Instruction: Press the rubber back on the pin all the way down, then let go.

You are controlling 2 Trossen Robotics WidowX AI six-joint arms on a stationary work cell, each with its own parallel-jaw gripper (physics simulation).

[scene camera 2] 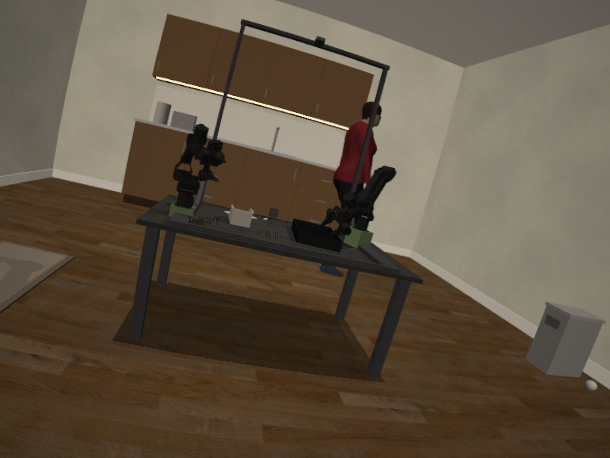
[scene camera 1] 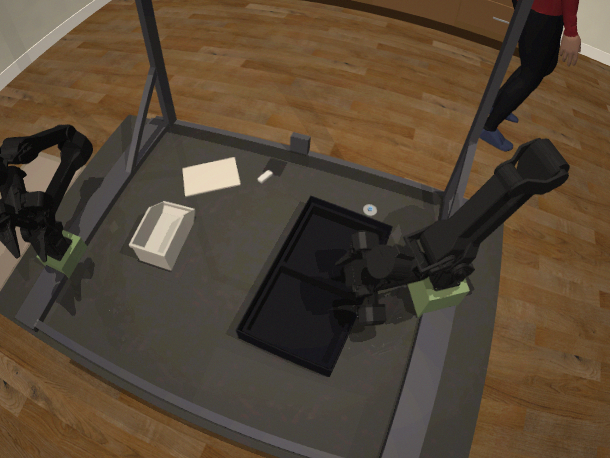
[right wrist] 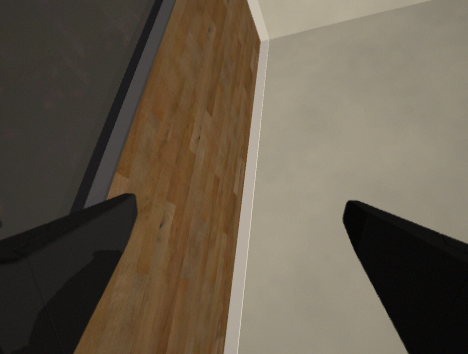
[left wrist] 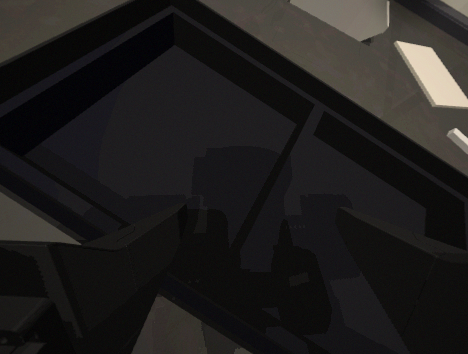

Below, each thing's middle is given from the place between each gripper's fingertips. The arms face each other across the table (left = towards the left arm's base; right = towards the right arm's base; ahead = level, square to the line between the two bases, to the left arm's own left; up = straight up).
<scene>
I see my left gripper 4 cm to the left of the black two-compartment tray (scene camera 1: pixel 294 314), 3 cm above it and 2 cm past it. Round my left hand: white box (scene camera 1: pixel 159 238) 41 cm to the right, 11 cm behind, 2 cm below.
Now: right hand 22 cm past the white box, 20 cm above it and 19 cm to the right of it. Also, from my right hand: black two-compartment tray (57 cm to the left, 21 cm below, 14 cm behind).
</scene>
